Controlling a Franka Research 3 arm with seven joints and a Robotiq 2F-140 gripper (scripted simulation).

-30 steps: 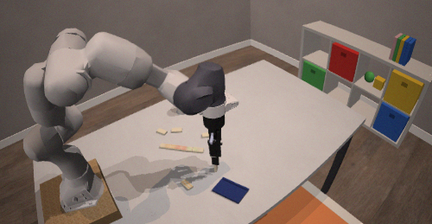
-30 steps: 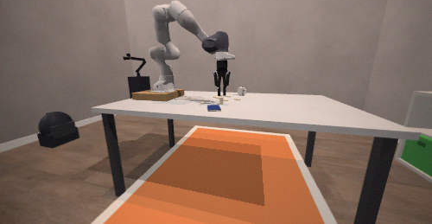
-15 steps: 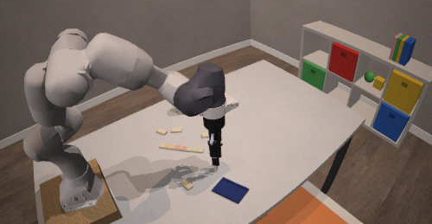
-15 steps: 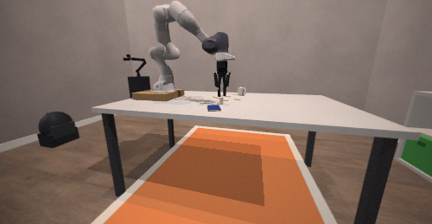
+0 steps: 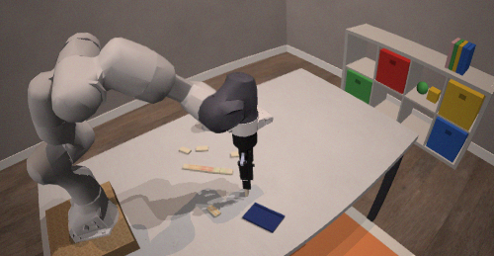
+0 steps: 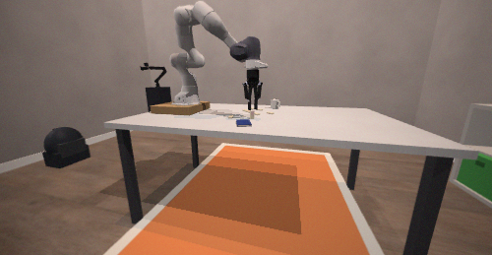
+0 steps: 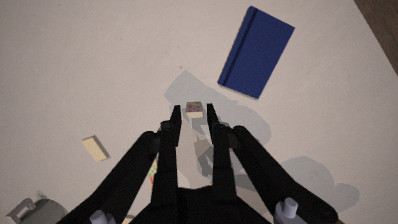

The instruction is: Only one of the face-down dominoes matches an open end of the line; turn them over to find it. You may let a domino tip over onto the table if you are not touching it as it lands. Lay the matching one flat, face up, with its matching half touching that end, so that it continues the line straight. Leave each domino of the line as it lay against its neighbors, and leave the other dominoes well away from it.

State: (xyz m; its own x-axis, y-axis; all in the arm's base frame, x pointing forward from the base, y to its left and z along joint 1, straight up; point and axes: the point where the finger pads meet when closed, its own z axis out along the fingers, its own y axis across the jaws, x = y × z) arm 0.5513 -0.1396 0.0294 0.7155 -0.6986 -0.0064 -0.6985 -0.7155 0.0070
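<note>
Now: the blue book 130 mm to the right of my hand, 90 mm below it and 20 mm behind it. From my hand the other things lie so: cream domino: 210 mm to the left, 90 mm below, 80 mm ahead; then white mug: 460 mm to the left, 80 mm ahead, 60 mm below.
</note>
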